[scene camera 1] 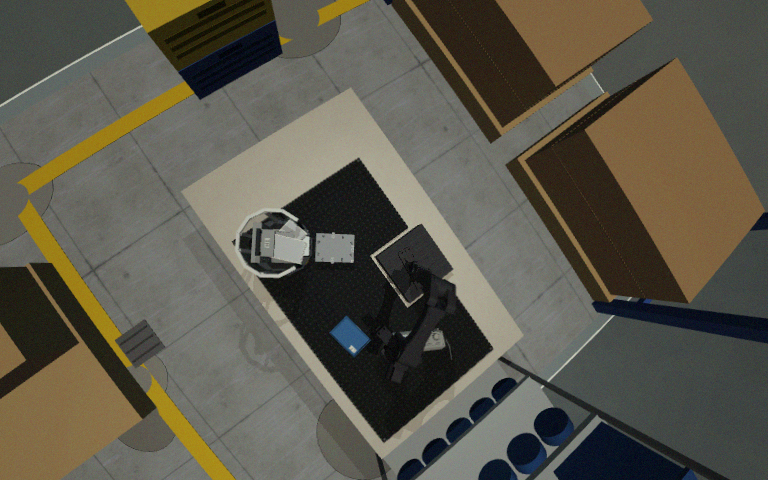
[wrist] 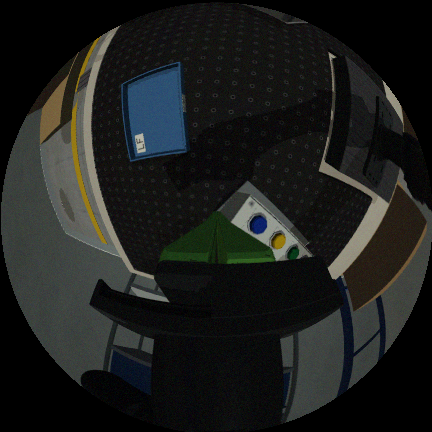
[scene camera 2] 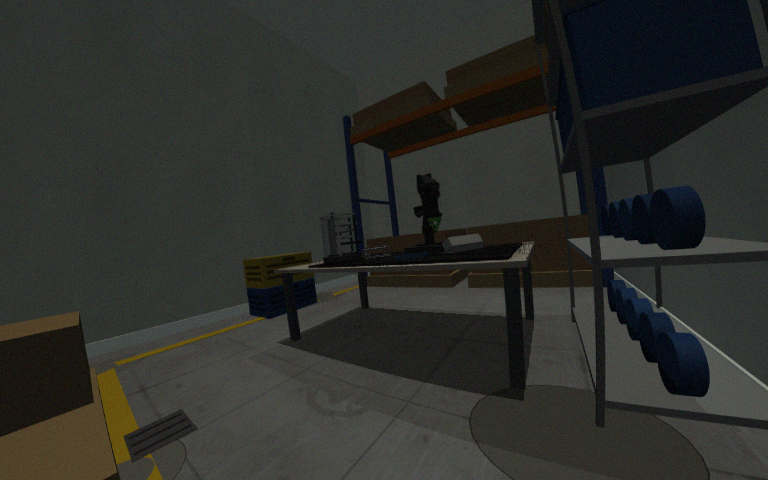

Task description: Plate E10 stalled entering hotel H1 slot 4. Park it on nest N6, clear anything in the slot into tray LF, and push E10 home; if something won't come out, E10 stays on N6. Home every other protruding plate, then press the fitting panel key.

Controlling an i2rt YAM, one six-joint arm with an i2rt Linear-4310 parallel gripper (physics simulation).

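Pixels of known places: gripper, fingertip midpoint: (wrist: pixel 216 217) (scene camera 2: pixel 435 231); arm's base, link origin: (scene camera 1: pixel 414 268) (wrist: pixel 380 139) (scene camera 2: pixel 430 244).
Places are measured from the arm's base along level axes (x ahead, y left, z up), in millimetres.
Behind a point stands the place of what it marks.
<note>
My gripper (scene camera 2: pixel 434 223) @[x 264, y 204, z 85 mm] (wrist: pixel 216 217) @[x 264, y 204, z 85 mm] is shut and empty, its green fingertips together in the wrist view. It hangs above the mat beside the panel (scene camera 1: pixel 434 339) @[x 74, y 313, z 33 mm] (scene camera 2: pixel 463 243) @[x 187, y 321, z 3 mm] (wrist: pixel 242 216) @[x 226, y 238, z 26 mm], covering part of it. The panel shows a blue key (wrist: pixel 258 224) @[x 202, y 241, z 32 mm], a yellow key (wrist: pixel 278 241) @[x 158, y 263, z 32 mm] and a green key (wrist: pixel 293 252) @[x 114, y 283, z 31 mm]; their labels are hidden or unreadable. Tray LF (scene camera 1: pixel 349 336) @[x 398, y 123, z -35 mm] (wrist: pixel 155 110) @[x 390, y 122, z -35 mm] is blue and looks empty. The hotel structure (scene camera 2: pixel 333 237) @[x 557, y -309, z 117 mm] holds pale plates (scene camera 1: pixel 289 247) @[x 416, y -325, z 204 mm]; slots and labels are too small to read. A silver nest-like platform (scene camera 1: pixel 334 247) @[x 268, y -254, z 22 mm] stands beside it, its label unreadable.
The arm's dark base plate (scene camera 1: pixel 424 246) @[x -91, y -64, z 1 mm] (wrist: pixel 352 110) @[x 103, y 11, z -1 mm] stands at the mat's edge. The black mat (scene camera 1: pixel 317 300) @[x 443, y -86, z -38 mm] (wrist: pixel 225 80) @[x 295, y 59, z -37 mm] lies on the pale table (scene camera 1: pixel 317 133) @[x 85, y -758, z -50 mm]. A rack with blue bins (scene camera 1: pixel 526 450) stands past one table end; large cartons (scene camera 1: pixel 668 169) lie beyond one side.
</note>
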